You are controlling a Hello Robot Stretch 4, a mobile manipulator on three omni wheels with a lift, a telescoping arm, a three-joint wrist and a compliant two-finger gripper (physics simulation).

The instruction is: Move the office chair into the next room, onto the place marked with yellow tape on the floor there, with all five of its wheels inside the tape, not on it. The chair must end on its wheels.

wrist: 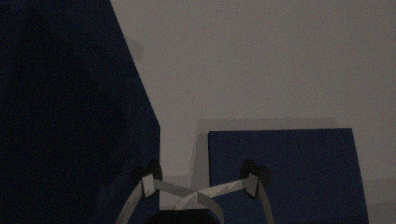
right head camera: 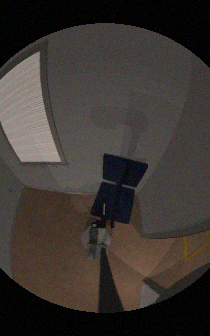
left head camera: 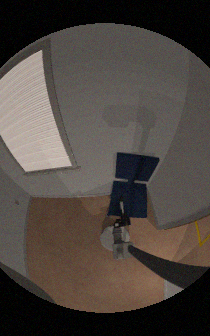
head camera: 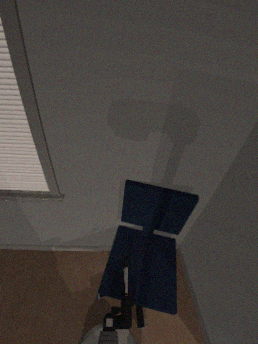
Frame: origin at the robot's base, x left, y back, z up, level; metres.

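Seen in the pictures: gripper, fingertip midpoint: [wrist: 201,172] [right head camera: 104,199] [left head camera: 120,197] [head camera: 125,259].
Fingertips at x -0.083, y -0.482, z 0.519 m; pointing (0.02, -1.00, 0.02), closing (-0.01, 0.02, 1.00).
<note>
A point is followed by its place in that frame.
The office chair has a dark blue backrest [head camera: 157,207] {x -0.261, y -0.690, z 0.811 m} [left head camera: 135,166] {x -0.250, y -0.692, z 0.814 m} [right head camera: 122,171] {x -0.254, y -0.691, z 0.795 m} [wrist: 285,170] {x -0.137, y -0.719, z 0.742 m} and a dark blue seat [head camera: 157,270] {x -0.306, y -0.441, z 0.442 m} [left head camera: 136,200] {x -0.298, y -0.442, z 0.442 m} [right head camera: 121,202] {x -0.303, y -0.475, z 0.443 m} [wrist: 60,110] {x -0.022, y -0.326, z 0.443 m}. It stands upright near the corner of two walls; its wheels are hidden. My gripper [head camera: 126,262] {x -0.083, y -0.482, z 0.519 m} [left head camera: 121,201] [right head camera: 104,206] [wrist: 201,172] {x -0.083, y -0.482, z 0.519 m} is open, with its fingertips wide apart and nothing held. It is over the seat's front part in the head view. In the wrist view one fingertip overlaps the seat and the other the backrest. Yellow tape [left head camera: 198,234] {x -1.795, y 0.574, z -0.025 m} [right head camera: 185,248] {x -1.787, y 0.556, z -0.017 m} shows on the floor at the right edge, beyond the wall end.
A wall [head camera: 230,225] {x -0.720, y -0.573, z 0.803 m} [left head camera: 175,200] {x -0.736, y -0.277, z 0.634 m} [right head camera: 167,210] {x -0.737, y -0.259, z 0.736 m} stands close on the chair's right and ends before the tape. The back wall [head camera: 90,150] {x 0.160, y -0.774, z 1.140 m} carries a window with blinds [head camera: 17,130] {x 0.507, y -0.750, z 1.236 m} [left head camera: 35,115] {x 0.597, y -0.745, z 1.446 m} [right head camera: 32,110] {x 0.578, y -0.746, z 1.454 m} at left. Brown floor [head camera: 30,290] {x 0.687, y -0.387, z -0.027 m} [left head camera: 65,250] {x 0.792, y 0.291, z -0.027 m} [right head camera: 50,240] {x 0.752, y 0.242, z -0.027 m} lies left of the chair.
</note>
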